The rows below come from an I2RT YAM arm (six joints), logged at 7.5 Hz.
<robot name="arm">
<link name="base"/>
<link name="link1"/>
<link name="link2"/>
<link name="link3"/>
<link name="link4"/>
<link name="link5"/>
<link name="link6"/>
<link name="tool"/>
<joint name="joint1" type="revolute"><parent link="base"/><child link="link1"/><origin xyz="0 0 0.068" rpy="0 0 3.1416"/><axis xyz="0 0 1"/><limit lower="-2.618" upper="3.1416"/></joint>
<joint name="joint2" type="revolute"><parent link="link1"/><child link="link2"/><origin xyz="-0.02 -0.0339 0.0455" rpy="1.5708 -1.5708 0"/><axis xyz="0 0 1"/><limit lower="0" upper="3.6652"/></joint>
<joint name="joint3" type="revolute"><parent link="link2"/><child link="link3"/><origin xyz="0 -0.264 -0.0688" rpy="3.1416 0 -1.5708"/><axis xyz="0 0 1"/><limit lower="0" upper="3.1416"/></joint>
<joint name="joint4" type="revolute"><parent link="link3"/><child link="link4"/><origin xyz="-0.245 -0.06 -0.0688" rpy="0 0 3.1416"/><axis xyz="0 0 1"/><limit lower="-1.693" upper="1.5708"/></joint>
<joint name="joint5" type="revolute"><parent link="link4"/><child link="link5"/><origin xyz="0.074 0.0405 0.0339" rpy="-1.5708 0 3.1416"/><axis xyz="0 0 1"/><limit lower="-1.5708" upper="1.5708"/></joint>
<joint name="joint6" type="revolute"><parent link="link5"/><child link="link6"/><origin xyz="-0.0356 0 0.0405" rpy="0 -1.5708 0"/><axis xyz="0 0 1"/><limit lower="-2.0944" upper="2.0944"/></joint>
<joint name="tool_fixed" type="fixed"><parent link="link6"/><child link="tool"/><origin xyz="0 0 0" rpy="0 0 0"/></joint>
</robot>
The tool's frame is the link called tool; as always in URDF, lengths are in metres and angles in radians.
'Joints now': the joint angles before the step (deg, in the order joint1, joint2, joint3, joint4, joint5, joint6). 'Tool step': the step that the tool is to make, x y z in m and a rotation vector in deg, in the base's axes. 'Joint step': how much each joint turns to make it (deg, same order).
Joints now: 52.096 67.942 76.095 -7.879 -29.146 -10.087
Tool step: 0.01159 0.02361 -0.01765 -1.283 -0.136 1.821
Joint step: 0.984 4.327 -0.919 3.803 -0.830 -1.028
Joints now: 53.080 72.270 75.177 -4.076 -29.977 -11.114
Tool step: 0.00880 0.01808 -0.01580 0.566 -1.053 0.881
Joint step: 0.699 3.300 -1.727 5.813 -0.175 -0.590
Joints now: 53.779 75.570 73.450 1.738 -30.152 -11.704
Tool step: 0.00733 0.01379 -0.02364 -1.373 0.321 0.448
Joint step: 0.394 2.667 -2.730 3.780 -0.042 -0.635
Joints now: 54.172 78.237 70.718 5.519 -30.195 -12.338
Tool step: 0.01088 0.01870 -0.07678 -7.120 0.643 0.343
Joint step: 0.394 5.399 -9.572 6.731 0.436 -4.153
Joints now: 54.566 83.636 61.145 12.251 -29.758 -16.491
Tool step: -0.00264 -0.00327 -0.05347 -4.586 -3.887 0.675
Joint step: 0.109 1.966 -8.764 5.965 0.721 -6.666
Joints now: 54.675 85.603 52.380 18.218 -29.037 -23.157
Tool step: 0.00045 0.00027 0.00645 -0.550 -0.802 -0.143
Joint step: 0.001 -0.417 1.377 -2.275 0.394 -1.028
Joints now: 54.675 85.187 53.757 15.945 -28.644 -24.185
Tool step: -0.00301 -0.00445 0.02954 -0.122 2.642 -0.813
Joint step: 0.000 -2.863 4.569 -7.847 0.219 2.535
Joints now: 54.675 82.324 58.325 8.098 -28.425 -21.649
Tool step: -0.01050 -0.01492 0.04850 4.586 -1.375 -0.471
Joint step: 0.000 -5.420 4.481 -4.502 0.109 1.814
